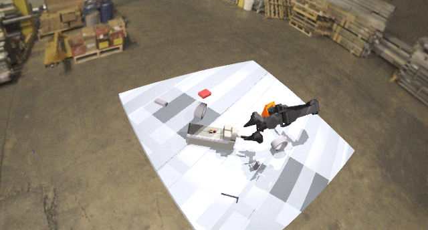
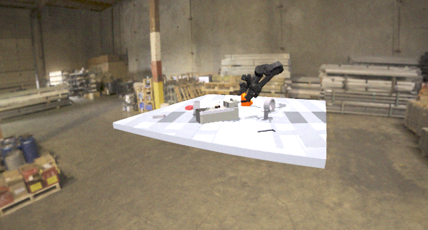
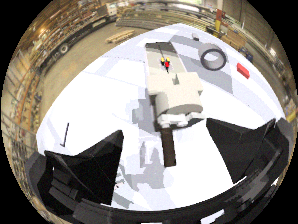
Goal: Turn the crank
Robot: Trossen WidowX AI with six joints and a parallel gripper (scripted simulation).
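The dark crank handle is 3 cm below my gripper tip, 1 cm to the left of it and 1 cm behind it. Round my gripper tip: hex key (25 cm ahead, 21 cm to the left, 13 cm below); red pointer (13 cm to the right, 8 cm ahead, 5 cm below); small clip (15 cm to the left, 10 cm below, 2 cm ahead).
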